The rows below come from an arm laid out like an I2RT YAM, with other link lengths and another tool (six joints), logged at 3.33 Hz.
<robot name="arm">
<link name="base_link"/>
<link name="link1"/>
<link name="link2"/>
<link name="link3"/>
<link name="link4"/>
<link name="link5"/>
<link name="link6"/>
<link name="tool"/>
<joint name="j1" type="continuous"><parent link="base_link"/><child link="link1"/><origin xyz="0 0 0.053"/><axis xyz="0 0 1"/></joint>
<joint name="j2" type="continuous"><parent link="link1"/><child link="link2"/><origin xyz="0.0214 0.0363 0.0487"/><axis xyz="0 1 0"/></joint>
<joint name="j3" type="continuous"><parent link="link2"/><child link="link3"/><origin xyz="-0.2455 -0.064 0"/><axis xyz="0 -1 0"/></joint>
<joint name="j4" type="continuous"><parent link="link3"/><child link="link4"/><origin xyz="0.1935 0.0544 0.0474"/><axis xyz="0 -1 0"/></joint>
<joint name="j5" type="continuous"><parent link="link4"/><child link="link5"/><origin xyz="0.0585 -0.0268 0.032"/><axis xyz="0 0 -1"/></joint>
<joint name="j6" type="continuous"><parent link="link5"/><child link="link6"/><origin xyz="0.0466 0 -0.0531"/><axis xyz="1 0 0"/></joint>
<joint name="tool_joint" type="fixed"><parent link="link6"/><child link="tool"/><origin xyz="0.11 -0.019 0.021" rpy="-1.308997 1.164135 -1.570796"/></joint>
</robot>
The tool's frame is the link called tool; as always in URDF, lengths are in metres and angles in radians. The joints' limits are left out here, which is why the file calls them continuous.
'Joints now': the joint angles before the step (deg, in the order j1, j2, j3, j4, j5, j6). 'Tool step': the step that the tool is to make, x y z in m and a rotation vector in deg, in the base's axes. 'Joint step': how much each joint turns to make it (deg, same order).
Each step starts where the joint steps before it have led.
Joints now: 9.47, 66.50, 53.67, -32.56, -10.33, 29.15
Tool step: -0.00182, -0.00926, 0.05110, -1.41, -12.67, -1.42
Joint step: 0.00, -8.19, 1.36, 2.44, 3.30, -1.80
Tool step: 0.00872, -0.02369, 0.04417, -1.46, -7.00, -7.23
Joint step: -1.74, -0.31, 6.48, -0.05, 6.00, 0.59
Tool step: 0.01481, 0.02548, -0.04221, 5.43, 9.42, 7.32
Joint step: -1.20, 7.49, -1.13, 0.06, -10.67, 1.25
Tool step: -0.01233, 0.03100, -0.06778, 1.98, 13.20, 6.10
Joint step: 4.48, 6.36, -6.43, 0.50, -3.85, 1.94
